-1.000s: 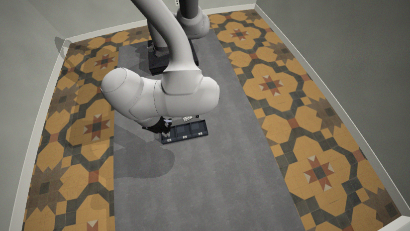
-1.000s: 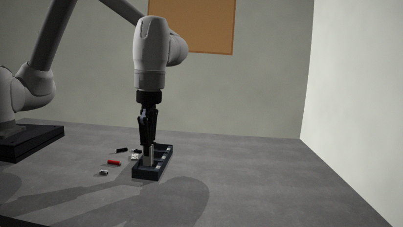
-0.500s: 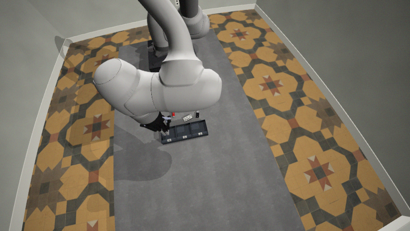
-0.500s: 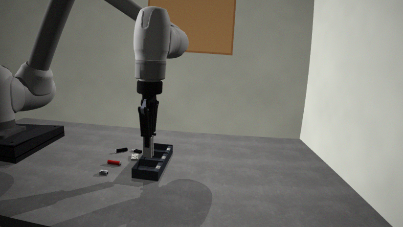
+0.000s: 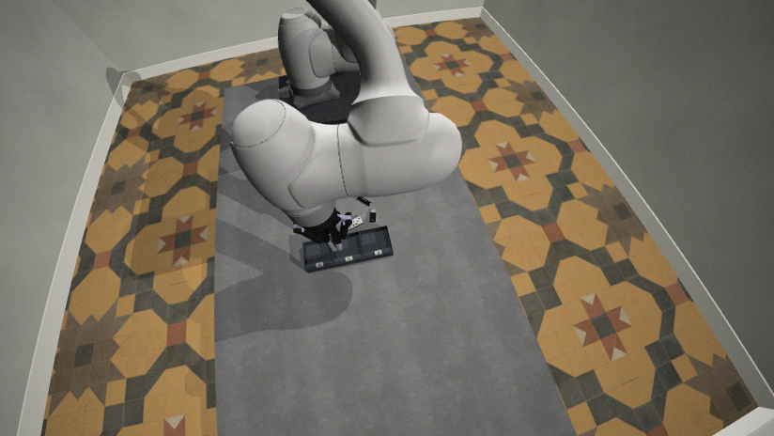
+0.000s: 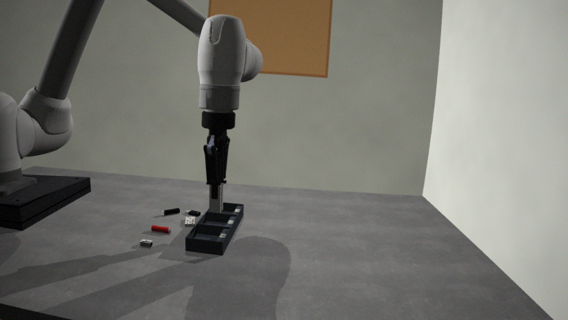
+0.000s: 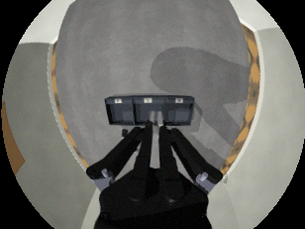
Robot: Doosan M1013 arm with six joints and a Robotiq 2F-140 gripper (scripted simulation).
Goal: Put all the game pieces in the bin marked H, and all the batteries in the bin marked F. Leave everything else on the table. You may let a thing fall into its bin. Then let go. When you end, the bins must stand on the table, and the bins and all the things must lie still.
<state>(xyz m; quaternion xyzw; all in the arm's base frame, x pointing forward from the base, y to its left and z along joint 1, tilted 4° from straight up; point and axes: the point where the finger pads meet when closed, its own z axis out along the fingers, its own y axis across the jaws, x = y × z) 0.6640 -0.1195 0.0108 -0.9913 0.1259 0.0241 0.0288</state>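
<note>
Right now my hand is 80 mm above the black three-compartment bin and 20 mm to the right of it. The rest, counted from my hand: white domino 90 mm below, 70 mm to the left, 70 mm behind; then silver-grey thing 150 mm behind, 90 mm below, 80 mm to the right; then red battery 130 mm behind, 90 mm below.
</note>
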